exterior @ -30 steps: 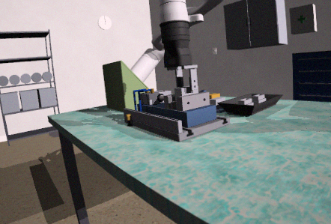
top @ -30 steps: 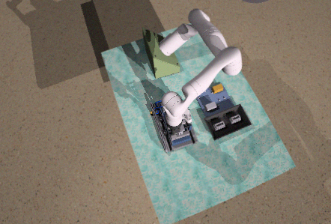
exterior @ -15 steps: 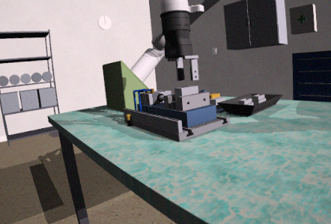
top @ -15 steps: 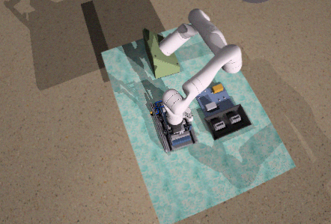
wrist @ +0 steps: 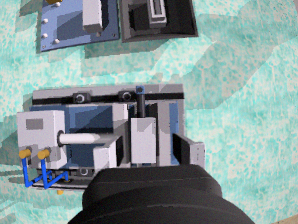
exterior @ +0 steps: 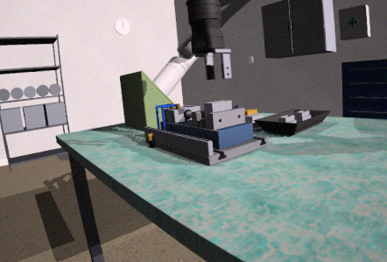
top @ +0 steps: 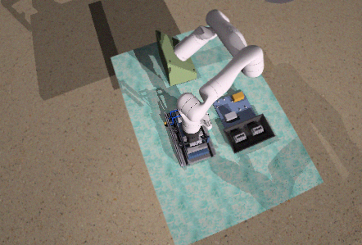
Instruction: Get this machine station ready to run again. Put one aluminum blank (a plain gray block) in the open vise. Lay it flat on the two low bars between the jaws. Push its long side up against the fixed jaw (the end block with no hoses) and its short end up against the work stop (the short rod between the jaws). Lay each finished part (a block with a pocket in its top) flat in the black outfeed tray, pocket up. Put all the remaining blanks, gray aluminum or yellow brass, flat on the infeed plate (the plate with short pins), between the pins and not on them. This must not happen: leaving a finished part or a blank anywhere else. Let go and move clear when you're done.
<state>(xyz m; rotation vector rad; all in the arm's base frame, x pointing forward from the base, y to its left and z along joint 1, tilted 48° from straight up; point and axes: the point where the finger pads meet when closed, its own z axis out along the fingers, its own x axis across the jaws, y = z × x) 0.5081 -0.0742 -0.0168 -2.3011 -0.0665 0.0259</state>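
My gripper is now 9 cm above the gray blank and 1 cm past it. Also, from my hand: fixed jaw 11 cm below, 2 cm ahead; then blue infeed plate 27 cm to the left, 18 cm below, 15 cm behind; then vise 15 cm below, 8 cm behind, 1 cm to the right.
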